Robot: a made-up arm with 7 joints.
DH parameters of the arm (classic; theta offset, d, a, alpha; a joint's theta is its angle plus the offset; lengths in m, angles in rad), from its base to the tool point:
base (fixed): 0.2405 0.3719 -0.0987 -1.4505
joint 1: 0 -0.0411 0.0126 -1.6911
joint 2: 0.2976 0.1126 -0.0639 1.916
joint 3: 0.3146 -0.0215 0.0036 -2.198
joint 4: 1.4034 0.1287 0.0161 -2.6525
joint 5: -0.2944 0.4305 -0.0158 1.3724
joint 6: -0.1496 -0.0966 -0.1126 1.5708
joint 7: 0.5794 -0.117 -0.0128 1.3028
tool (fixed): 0.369 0.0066 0 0
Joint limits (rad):
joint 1: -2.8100..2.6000
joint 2: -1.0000..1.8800
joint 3: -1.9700..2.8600
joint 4: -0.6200..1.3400
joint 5: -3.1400..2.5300
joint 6: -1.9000..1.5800
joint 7: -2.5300..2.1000
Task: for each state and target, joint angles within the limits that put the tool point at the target. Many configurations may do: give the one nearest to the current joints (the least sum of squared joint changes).
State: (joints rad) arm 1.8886 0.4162 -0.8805 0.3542 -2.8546 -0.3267 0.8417
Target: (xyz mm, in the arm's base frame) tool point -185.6 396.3 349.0
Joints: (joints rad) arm 1.9321 0.6442 -0.3487 0.7744 -3.1400 -0.8855 0.9538
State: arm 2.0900 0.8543 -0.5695 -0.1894 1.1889 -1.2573 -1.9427
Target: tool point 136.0 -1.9 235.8
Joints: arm 2.0100 0.8862 0.0795 -0.4132 0.9360 -1.7326 -1.9686
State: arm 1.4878 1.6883 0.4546 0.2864 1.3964 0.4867 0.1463
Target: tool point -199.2 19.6 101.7
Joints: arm 2.1069 1.6651 0.4665 0.5048 1.0554 1.1852 0.1318
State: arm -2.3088 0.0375 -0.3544 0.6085 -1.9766 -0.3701 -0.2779
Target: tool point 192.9 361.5 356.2
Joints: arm -2.8100 0.0671 -0.9538 0.8656 -2.0892 -0.0638 -0.2454
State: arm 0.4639 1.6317 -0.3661 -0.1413 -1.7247 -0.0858 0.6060
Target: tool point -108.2 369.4 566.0
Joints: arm 0.1935 1.6586 -0.5260 -0.1019 -1.9808 -0.4694 0.4854
